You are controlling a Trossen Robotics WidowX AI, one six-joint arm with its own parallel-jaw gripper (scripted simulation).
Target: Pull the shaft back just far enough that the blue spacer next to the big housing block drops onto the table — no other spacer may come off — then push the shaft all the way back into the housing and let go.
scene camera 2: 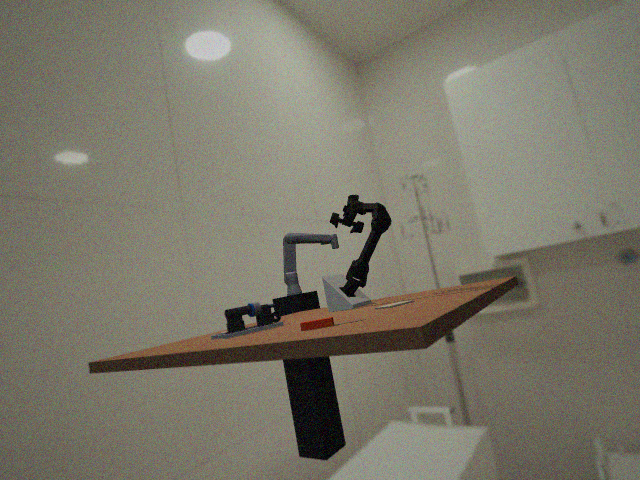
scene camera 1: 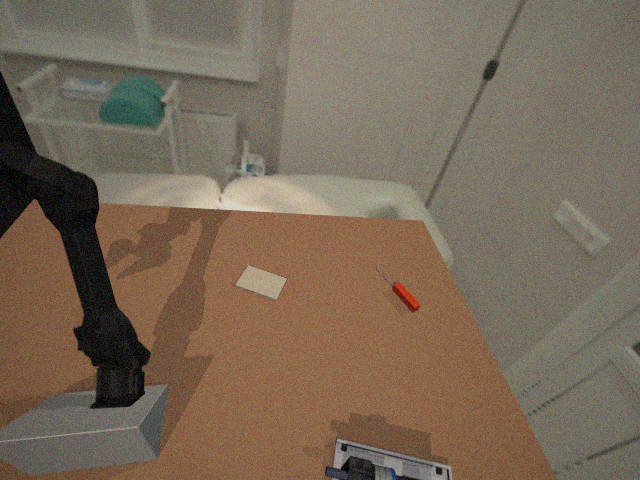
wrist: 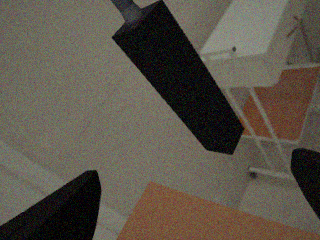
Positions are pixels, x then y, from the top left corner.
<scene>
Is my gripper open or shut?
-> Open.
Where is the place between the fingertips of my gripper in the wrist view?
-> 196,170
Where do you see a white card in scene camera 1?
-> At 255,280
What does my gripper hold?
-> Nothing.
</scene>
